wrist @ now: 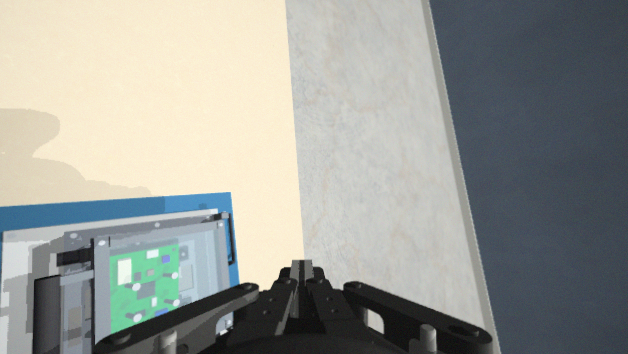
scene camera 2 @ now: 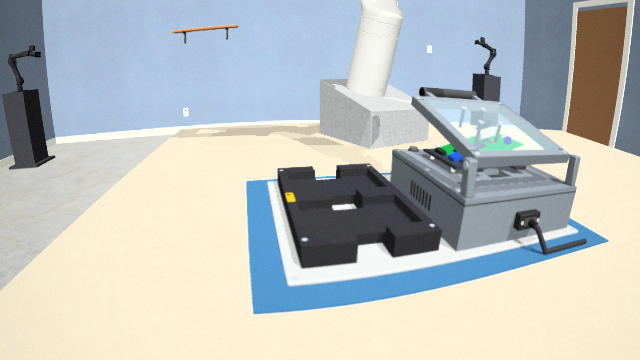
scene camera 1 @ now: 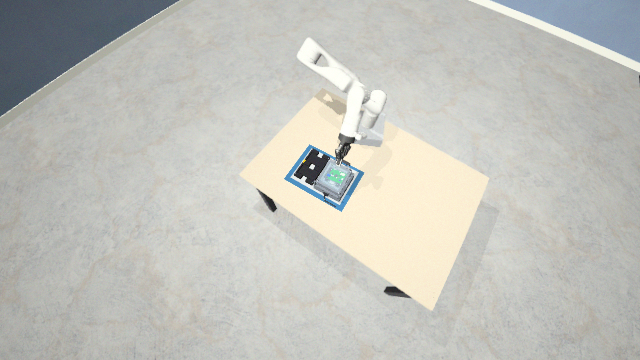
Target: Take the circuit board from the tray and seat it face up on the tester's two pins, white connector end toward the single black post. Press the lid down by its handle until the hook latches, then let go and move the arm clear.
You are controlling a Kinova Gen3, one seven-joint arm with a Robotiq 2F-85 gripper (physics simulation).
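Places are measured from the arm's base along level axes (x ahead, y left, z up), in millimetres.
Pixels of known places: gripper, fingertip midpoint: [wrist: 301, 274] [scene camera 1: 338, 165]; arm's base, origin of the base link: [scene camera 2: 365, 89] [scene camera 1: 367, 122].
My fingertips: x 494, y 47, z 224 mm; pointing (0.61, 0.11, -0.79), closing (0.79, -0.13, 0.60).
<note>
For each thing: its middle in the pictures, then the offset to it from my fingertips. "*": a spot on its surface instead. Level surfaces: height alone.
- grey tester, surface spot: [scene camera 2: 490, 220] * dx +47, dy -79, dz -299 mm
- white plate, body centre: [scene camera 2: 419, 207] [scene camera 1: 324, 175] dx -65, dy -105, dz -330 mm
- blue mat, its level: dz -332 mm
- black cable, surface spot: [scene camera 2: 565, 246] * dx +82, dy +17, dz -327 mm
The green circuit board [scene camera 1: 336, 175] [scene camera 2: 506, 144] [wrist: 145, 275] lies face up inside the grey tester [scene camera 2: 490, 220], seen through the clear lid. Its white connector [wrist: 124, 271] is on the handle side. The pins under the board and the black post cannot be made out clearly. The lid [scene camera 2: 442, 128] [wrist: 101, 300] is tilted, its handle side raised well above the base. Its black handle [scene camera 2: 447, 93] [wrist: 46, 310] is free. My gripper [scene camera 1: 339, 162] [wrist: 301, 274] is shut and empty, by the tester's handle side; its height is hard to judge. Scene camera 2 does not show it.
The black tray [scene camera 1: 305, 172] [scene camera 2: 325, 187] stands empty beside the tester, on a white plate [scene camera 2: 375, 262] over a blue mat [scene camera 2: 270, 300]. A black cable [scene camera 2: 565, 246] leaves the tester's hinge side. The arm's grey base block [scene camera 2: 345, 112] stands beyond the handle side.
</note>
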